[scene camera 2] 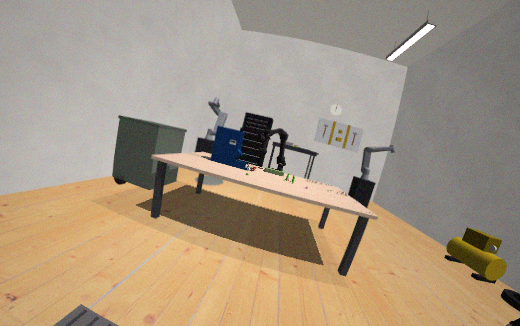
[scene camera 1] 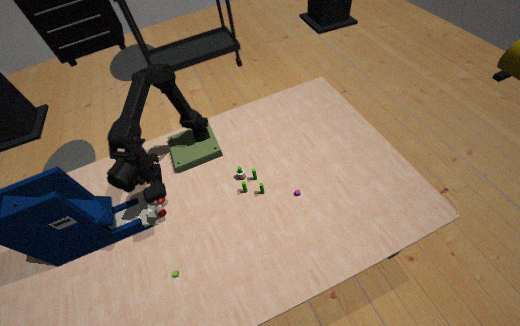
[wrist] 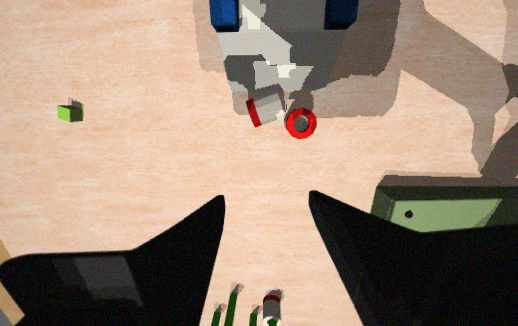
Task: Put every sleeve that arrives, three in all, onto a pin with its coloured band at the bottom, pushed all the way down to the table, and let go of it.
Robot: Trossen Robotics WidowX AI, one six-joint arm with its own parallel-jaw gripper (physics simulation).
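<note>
My gripper (scene camera 1: 155, 194) (wrist: 267, 199) is open and empty, above the table near the chute mouth. One sleeve (wrist: 301, 134) there stands with its red band up. Another sleeve (scene camera 1: 161, 213) (wrist: 269, 108) lies on its side beside it, its red band facing away from the upright one. A third sleeve (scene camera 1: 241, 176) (wrist: 271, 308) is on a green pin, red band at the bottom by the table, the pin's top showing through. Three bare green pins (scene camera 1: 254, 174) (scene camera 1: 244, 187) (scene camera 1: 261, 188) stand beside it; they also show at the bottom of the wrist view.
The blue feeder (scene camera 1: 30, 225) (scene camera 2: 226, 150) has two side rails (wrist: 224, 15) and a pale chute floor (wrist: 255, 45). The green base plate (scene camera 1: 197, 154) (wrist: 445, 212) lies under the arm. A light green block (scene camera 1: 175, 274) (wrist: 69, 113) and a magenta block (scene camera 1: 297, 192) lie on the table.
</note>
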